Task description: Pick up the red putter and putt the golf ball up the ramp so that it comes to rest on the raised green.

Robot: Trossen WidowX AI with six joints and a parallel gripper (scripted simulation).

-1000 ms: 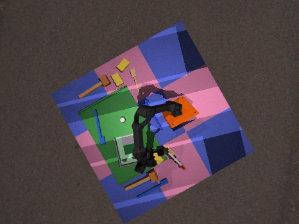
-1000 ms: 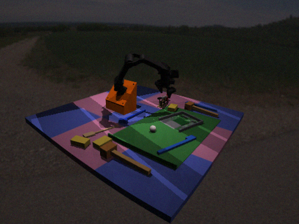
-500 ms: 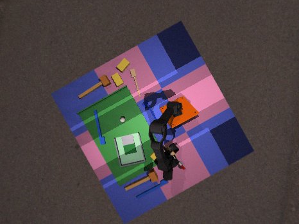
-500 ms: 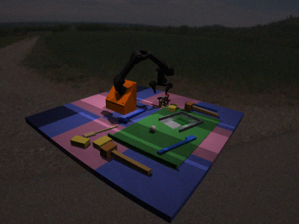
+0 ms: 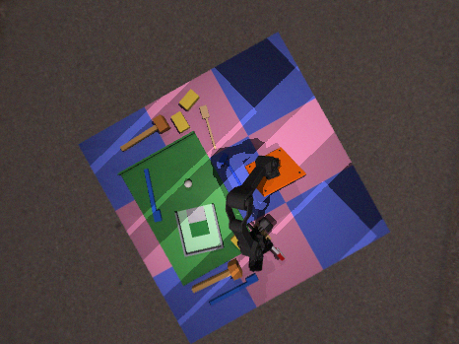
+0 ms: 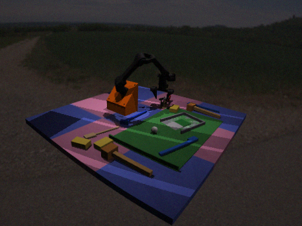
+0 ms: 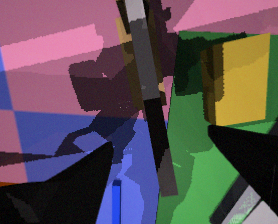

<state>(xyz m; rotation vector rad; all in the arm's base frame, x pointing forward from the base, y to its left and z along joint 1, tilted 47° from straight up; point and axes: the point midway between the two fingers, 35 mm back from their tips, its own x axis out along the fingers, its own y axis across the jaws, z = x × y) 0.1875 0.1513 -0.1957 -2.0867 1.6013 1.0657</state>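
Now: the red putter 4 cm behind my gripper tip, 10 cm to the left of it and 2 cm below it. Also, from my gripper tip: wooden spatula 2 cm ahead, 62 cm to the right, 8 cm below; then white golf ball 24 cm ahead, 34 cm to the right, 6 cm below; then green mat 30 cm ahead, 21 cm to the right, 8 cm below.
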